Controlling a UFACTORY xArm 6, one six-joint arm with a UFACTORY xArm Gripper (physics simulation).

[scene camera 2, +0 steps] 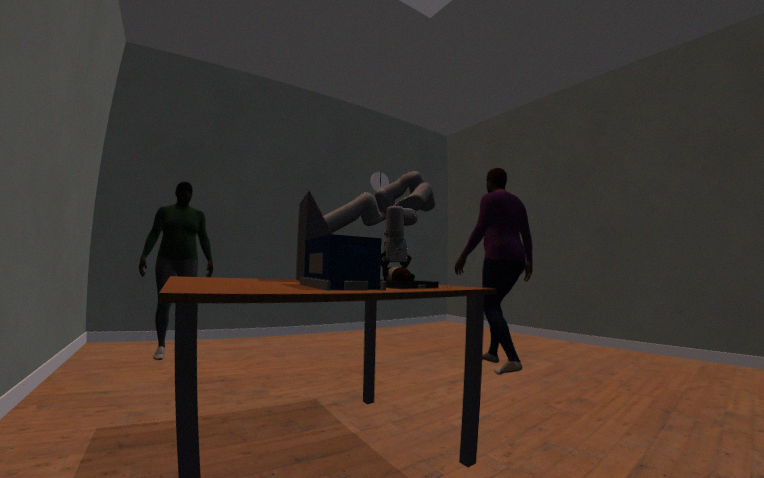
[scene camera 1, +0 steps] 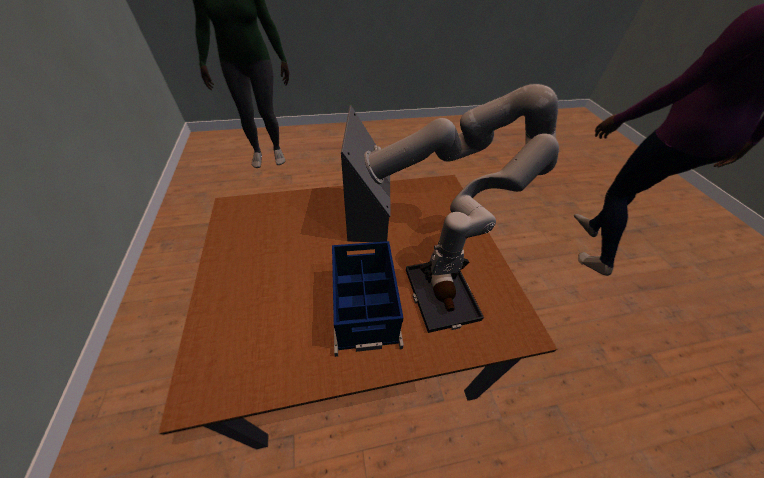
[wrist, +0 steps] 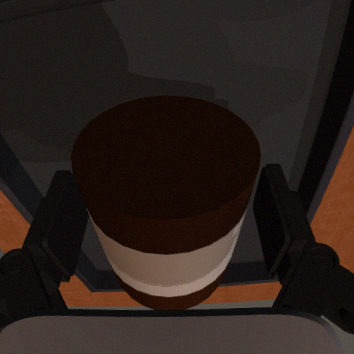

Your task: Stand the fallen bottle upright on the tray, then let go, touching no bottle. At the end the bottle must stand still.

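Where they show: gripper, fingertip midpoint: (scene camera 1: pixel 440 277) (wrist: pixel 168 187); arm's base at its link origin: (scene camera 2: pixel 321 227) (scene camera 1: pixel 373 168).
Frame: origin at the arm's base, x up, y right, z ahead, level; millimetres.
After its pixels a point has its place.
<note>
The brown bottle (scene camera 1: pixel 445 291) {x -191, y -194, z 428 mm} (scene camera 2: pixel 401 274) {x -213, y -182, z 438 mm} (wrist: pixel 165 175) {x -204, y -204, z 324 mm} with a white label lies on its side on the dark tray (scene camera 1: pixel 431 316) {x -259, y -146, z 478 mm} (scene camera 2: pixel 429 284) {x -249, y -262, z 515 mm} (wrist: pixel 280 55) {x -259, y -256, z 303 mm}. Its neck points toward the front of the tray in scene camera 1; in the wrist view its flat base faces the camera and hides the neck. My gripper (scene camera 1: pixel 446 274) {x -224, y -204, z 353 mm} (scene camera 2: pixel 396 269) {x -224, y -204, z 353 mm} (wrist: pixel 168 187) {x -224, y -204, z 353 mm} is open, low over the base end of the bottle. In the wrist view one finger is on each side of the bottle, with a narrow gap at each side. Whether the fingers touch the tray is hidden.
A blue crate (scene camera 1: pixel 352 337) {x -182, y 119, z 552 mm} (scene camera 2: pixel 352 262) {x -175, y 84, z 552 mm} with compartments stands just left of the tray on the wooden table (scene camera 1: pixel 253 315) {x -265, y 436, z 405 mm} (scene camera 2: pixel 236 288) {x -264, y 437, z 519 mm}. The grey arm mount (scene camera 1: pixel 365 197) {x -28, y 40, z 127 mm} (scene camera 2: pixel 304 242) {x -83, y 103, z 62 mm} stands behind the crate. Two people stand beyond the table, one in green (scene camera 1: pixel 239 33) and one in purple (scene camera 1: pixel 698 107).
</note>
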